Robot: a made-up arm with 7 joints. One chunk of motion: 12 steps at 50 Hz.
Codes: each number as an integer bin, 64 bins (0 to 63) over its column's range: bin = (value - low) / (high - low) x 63, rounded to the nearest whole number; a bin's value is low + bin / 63 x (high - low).
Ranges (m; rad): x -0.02..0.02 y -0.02..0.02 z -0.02..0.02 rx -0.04..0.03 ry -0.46..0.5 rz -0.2..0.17
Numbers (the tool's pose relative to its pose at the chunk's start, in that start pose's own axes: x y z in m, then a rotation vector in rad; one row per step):
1: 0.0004 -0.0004 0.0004 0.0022 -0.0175 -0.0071
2: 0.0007 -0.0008 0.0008 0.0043 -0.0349 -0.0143
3: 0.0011 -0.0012 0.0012 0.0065 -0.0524 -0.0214
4: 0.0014 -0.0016 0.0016 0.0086 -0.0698 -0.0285
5: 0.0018 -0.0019 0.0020 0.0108 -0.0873 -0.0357
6: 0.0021 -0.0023 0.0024 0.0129 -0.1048 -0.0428
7: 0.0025 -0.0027 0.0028 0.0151 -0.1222 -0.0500
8: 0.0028 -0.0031 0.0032 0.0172 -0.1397 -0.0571
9: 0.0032 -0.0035 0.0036 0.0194 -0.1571 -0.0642
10: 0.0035 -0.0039 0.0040 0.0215 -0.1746 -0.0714
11: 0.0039 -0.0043 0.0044 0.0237 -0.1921 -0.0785
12: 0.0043 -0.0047 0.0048 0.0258 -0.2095 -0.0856
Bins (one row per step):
1: 32 31 32 38 29 33
2: 33 30 33 40 28 32
3: 33 30 33 42 27 30
4: 34 29 34 44 26 29
5: 34 29 35 46 24 28
6: 35 28 35 48 23 27
7: 35 27 36 50 22 26
8: 36 27 37 51 21 24
9: 37 26 37 53 20 23
10: 37 25 38 55 19 22
11: 38 25 38 57 18 21
12: 38 24 39 59 16 19

